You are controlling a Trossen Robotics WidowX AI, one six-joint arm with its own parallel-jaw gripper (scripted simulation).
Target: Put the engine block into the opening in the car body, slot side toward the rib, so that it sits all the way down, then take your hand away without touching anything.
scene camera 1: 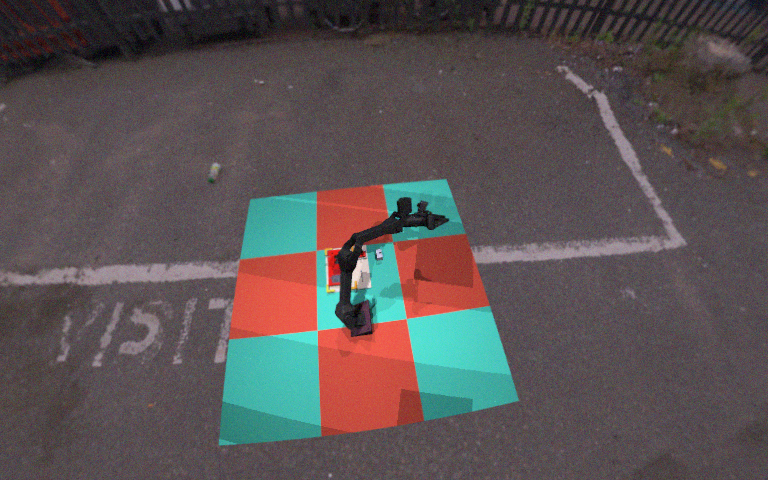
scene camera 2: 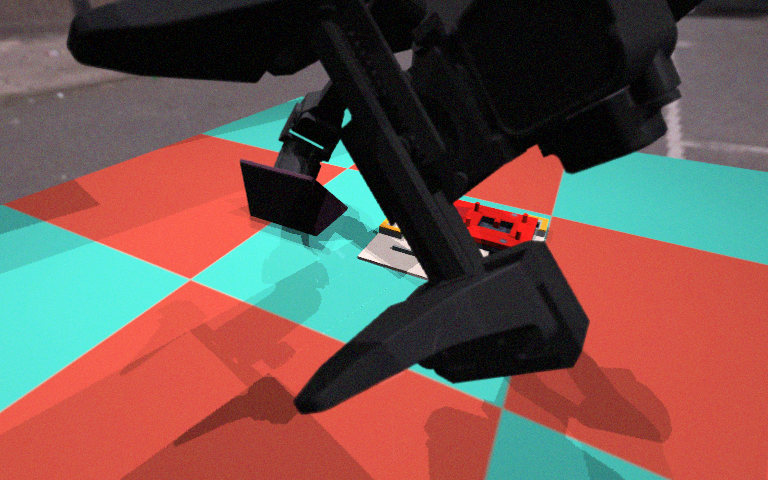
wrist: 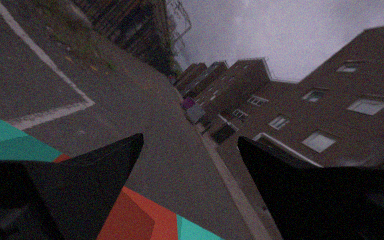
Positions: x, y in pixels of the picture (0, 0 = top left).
Labels:
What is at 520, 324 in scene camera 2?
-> My gripper.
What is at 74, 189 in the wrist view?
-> My gripper.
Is my gripper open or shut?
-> Open.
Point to a red car body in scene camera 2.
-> At 490, 228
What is my gripper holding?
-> Nothing.

